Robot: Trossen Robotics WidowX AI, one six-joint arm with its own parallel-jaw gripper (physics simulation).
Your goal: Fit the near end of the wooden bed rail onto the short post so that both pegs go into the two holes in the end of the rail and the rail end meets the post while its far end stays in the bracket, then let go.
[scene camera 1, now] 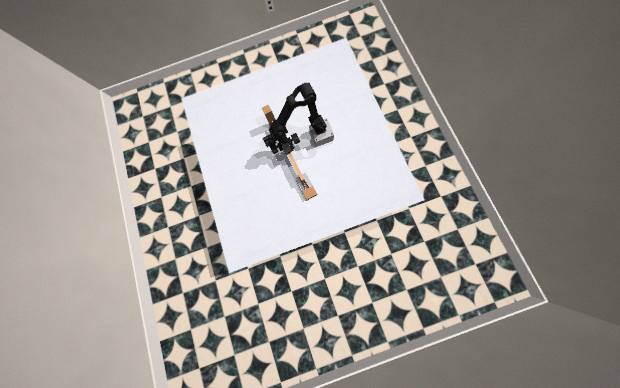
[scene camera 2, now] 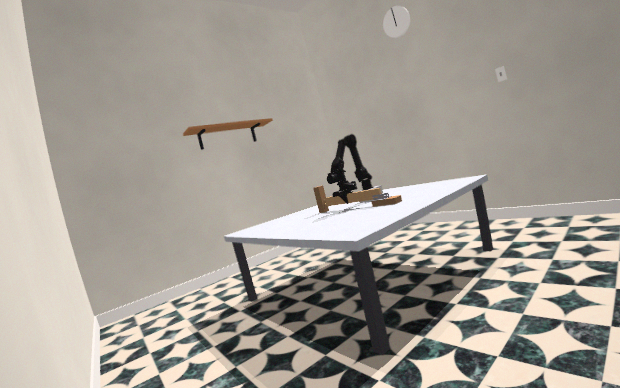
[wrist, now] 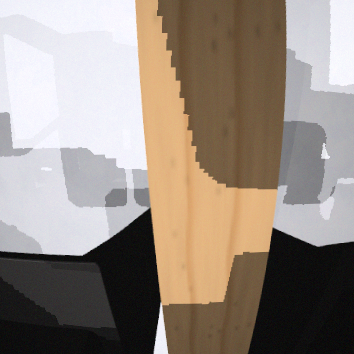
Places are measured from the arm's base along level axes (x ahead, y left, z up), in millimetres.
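Pixels of known places: gripper, between the fingertips: [scene camera 2: 348, 203]; arm's base, origin of its link: [scene camera 1: 320, 129] [scene camera 2: 367, 188].
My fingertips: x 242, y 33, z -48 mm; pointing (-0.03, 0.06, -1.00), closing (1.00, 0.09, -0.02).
Note:
For each thing: its middle in the pictures, then the offset to it from my fingertips. "*": a spot on its surface instead. Level surfaces: height alone.
- wooden rail, middle of its body: [wrist: 193, 153] [scene camera 2: 351, 197] [scene camera 1: 288, 151] dx -3, dy +33, dz +36 mm
- short upright post, a spot on its surface: [scene camera 1: 266, 109] * dx +37, dy -221, dz +149 mm
- grey bracket, a spot on its surface: [scene camera 2: 384, 196] [scene camera 1: 306, 182] * dx -44, dy +263, dz +13 mm
- low wooden block, middle of its body: [scene camera 2: 386, 201] [scene camera 1: 306, 186] dx -34, dy +279, dz -13 mm
- white table, height of its surface: dz -31 mm
The wooden rail [scene camera 1: 296, 166] [scene camera 2: 365, 195] [wrist: 220, 75] runs edge-up from the short upright post [scene camera 1: 266, 109] [scene camera 2: 320, 199] to the grey bracket [scene camera 1: 304, 183] [scene camera 2: 384, 196]. My gripper [scene camera 1: 283, 146] [scene camera 2: 346, 198] [wrist: 187, 206] is shut on the rail's middle, one black finger on each side. In scene view 2 the rail's underside stands a little above the table, and its near end is close against the post, partway up. The far end is at the bracket. The pegs and holes do not show, and I cannot tell whether the near end touches the post.
A low wooden block [scene camera 1: 309, 193] [scene camera 2: 389, 201] stands at the bracket end. The arm's grey base [scene camera 1: 323, 134] stands beside the rail on the white table [scene camera 1: 360, 165] [scene camera 2: 295, 227]. The arm arches over from the base and hides part of the rail in scene view 1.

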